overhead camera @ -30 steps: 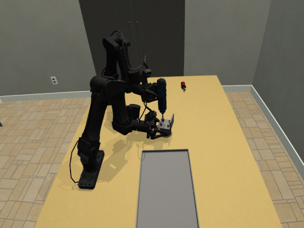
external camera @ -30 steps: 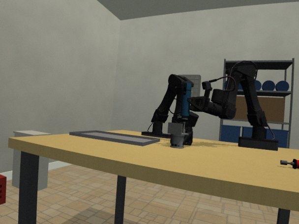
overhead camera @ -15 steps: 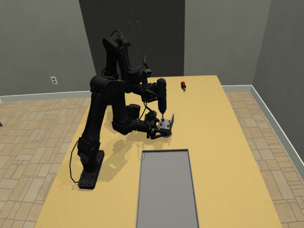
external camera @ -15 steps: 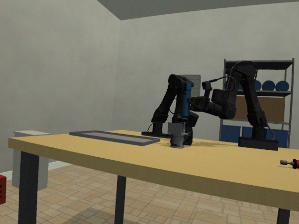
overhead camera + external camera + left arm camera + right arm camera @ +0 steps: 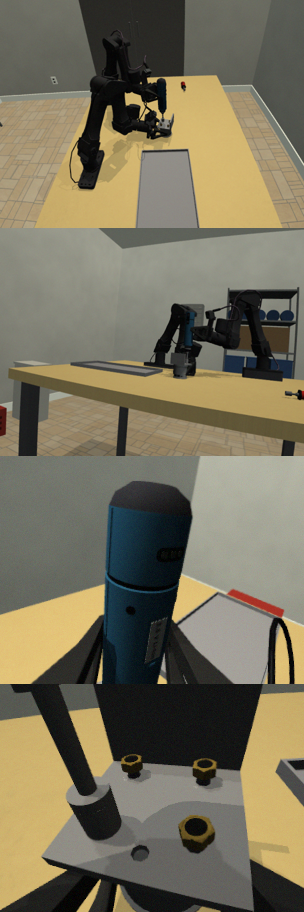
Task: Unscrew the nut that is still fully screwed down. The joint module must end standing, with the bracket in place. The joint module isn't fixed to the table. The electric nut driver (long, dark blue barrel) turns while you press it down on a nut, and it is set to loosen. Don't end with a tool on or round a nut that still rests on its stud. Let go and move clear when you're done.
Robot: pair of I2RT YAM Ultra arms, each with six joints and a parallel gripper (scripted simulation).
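Now: right hand 10 mm below the joint module. Round my right hand: bracket 50 mm above; grey tray 330 mm to the right, 20 mm below, 10 mm behind; socket 60 mm above, 20 mm to the left, 10 mm behind.
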